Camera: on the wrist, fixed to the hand. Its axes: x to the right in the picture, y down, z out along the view.
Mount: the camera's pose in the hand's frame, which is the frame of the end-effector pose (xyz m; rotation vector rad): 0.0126 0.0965 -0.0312 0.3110 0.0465 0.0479
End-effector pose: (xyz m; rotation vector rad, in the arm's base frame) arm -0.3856 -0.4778 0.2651 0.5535 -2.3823 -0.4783
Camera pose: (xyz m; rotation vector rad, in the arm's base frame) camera -0.3997 -0.4086 0.3390 0.6342 -2.4336 -0.0709
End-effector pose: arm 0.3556 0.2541 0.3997 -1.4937 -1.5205 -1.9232
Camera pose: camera 0.4027 0.1928 0.4665 -1.3274 -1.6563 -1.5943
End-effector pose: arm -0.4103 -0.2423 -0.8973 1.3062 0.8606 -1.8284
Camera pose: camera -0.3164 -0.2684 -0.9281 1.5512 0.5775 -1.9558
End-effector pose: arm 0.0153 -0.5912 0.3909 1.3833 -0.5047 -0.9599
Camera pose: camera 0.0728 -0.5915 0.4754 1.6598 -0.6697 -0.8321
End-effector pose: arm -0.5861 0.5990 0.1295 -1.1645 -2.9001 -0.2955
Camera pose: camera -0.5312 0.6704 0.1778 -1.1528 -2.7417 0.1241
